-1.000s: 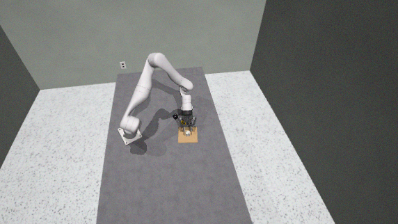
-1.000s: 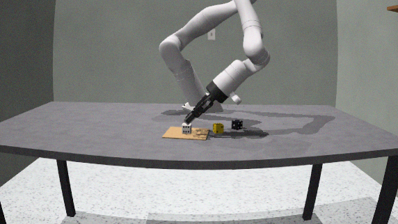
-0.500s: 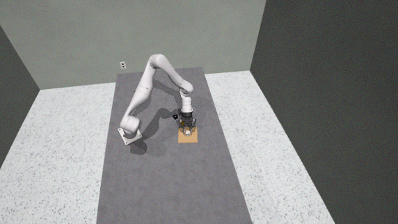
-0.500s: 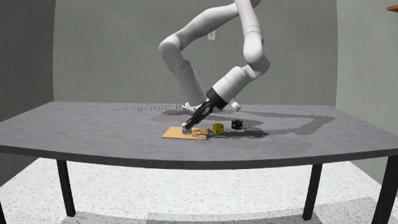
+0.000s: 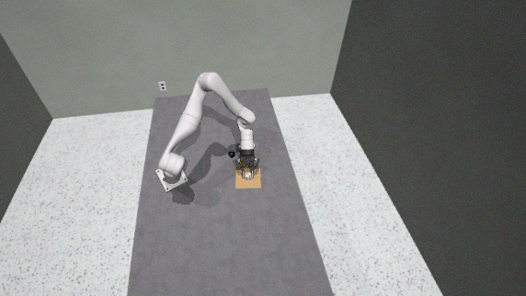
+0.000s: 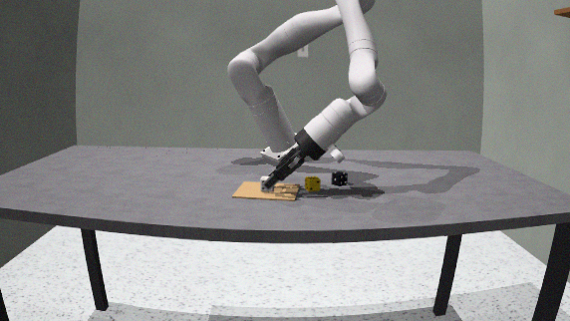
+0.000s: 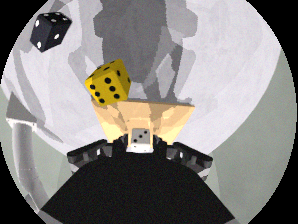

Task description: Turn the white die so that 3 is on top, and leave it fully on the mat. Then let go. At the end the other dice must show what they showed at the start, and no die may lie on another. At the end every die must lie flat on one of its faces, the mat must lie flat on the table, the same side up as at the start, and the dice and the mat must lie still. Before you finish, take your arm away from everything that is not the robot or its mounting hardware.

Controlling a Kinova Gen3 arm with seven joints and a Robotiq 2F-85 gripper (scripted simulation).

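Now: hand 1 cm to the left of the white die and 1 cm above it. From my hand the other things lie so: tan mat: 3 cm below, 1 cm to the right; then yellow die: 10 cm to the left, 2 cm behind, 1 cm below; then black die: 17 cm to the left, 7 cm behind, 1 cm below.
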